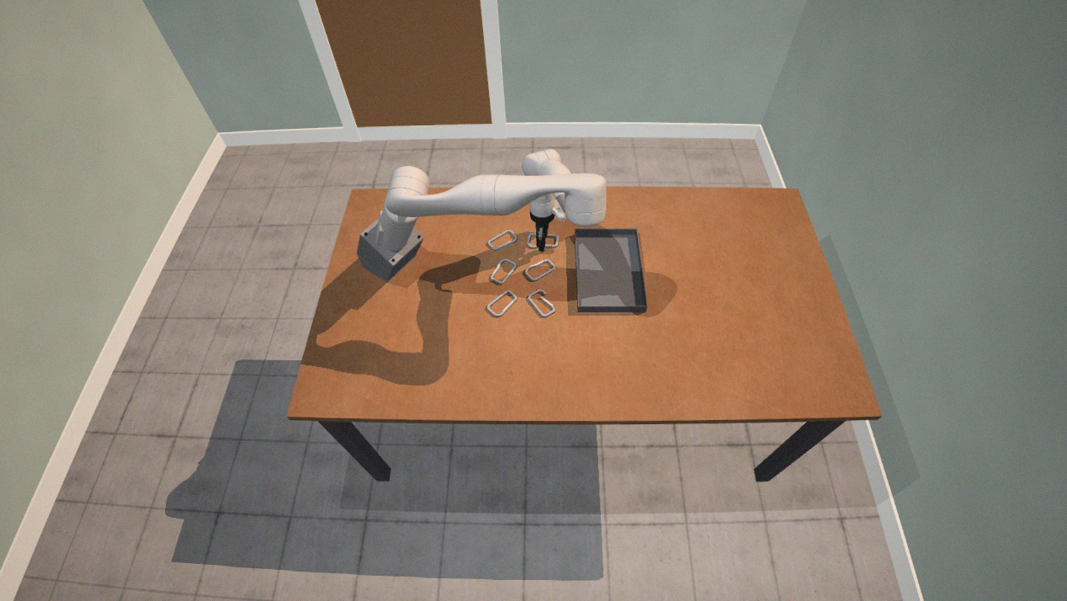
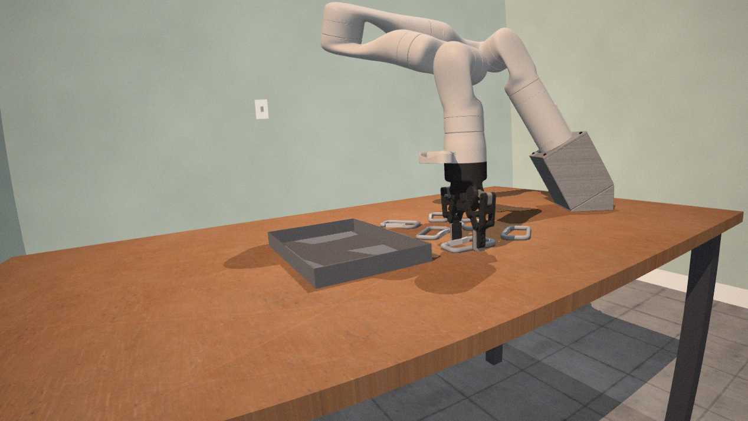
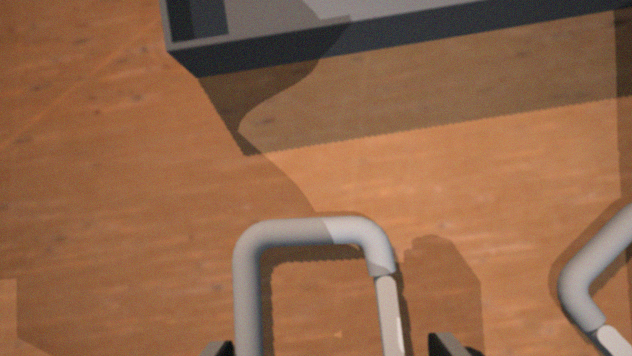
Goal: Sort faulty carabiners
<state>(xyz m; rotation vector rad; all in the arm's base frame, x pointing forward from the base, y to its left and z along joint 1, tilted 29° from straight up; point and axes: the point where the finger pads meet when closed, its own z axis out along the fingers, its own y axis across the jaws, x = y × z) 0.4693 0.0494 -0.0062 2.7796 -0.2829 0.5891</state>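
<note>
Now: the carabiner gate 20 mm to the right of my hand and 10 mm below it. Round my hand: grey tray: 180 mm ahead, 150 mm to the right.
</note>
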